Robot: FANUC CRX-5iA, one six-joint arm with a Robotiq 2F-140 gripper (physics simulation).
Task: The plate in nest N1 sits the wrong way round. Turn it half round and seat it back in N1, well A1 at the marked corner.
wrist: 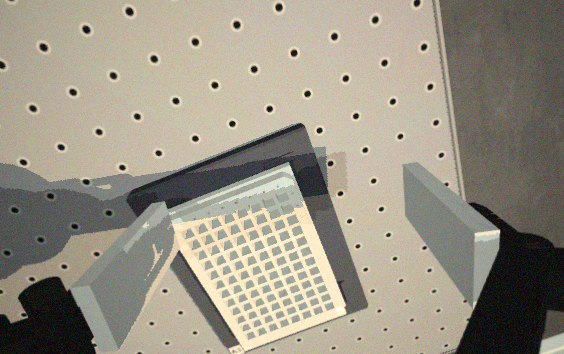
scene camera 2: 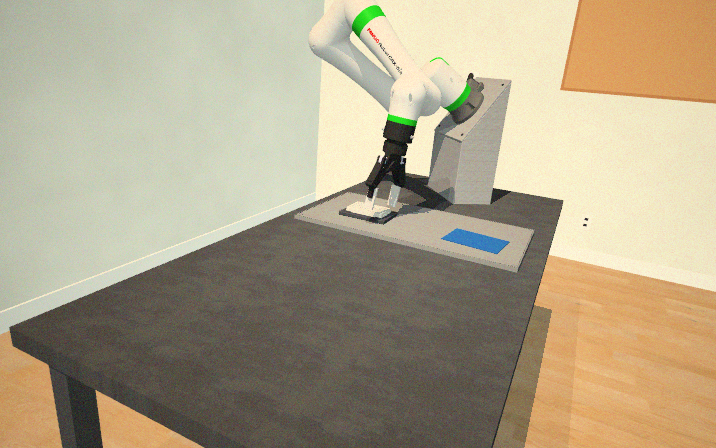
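Note:
The white well plate (scene camera 2: 363, 209) (wrist: 260, 260) lies in the dark nest (scene camera 2: 384, 219) (wrist: 345, 270) on the perforated board, its grid of wells facing up. A small label reading A1 (wrist: 236, 350) shows at the nest's near left corner in the wrist view. My gripper (scene camera 2: 382, 202) (wrist: 284, 208) is open and low over the nest, with nothing held. In the wrist view its left finger is close to the plate's far left corner and hides part of the nest; its right finger stands well off the plate's right side.
The light perforated board (scene camera 2: 322, 213) (wrist: 260, 90) lies on the dark table (scene camera 2: 274, 327) (wrist: 505, 100). A blue rectangle (scene camera 2: 475, 240) is at the board's other end. The arm's grey pedestal (scene camera 2: 475, 169) stands behind the board. The board's edge runs beyond my right finger in the wrist view.

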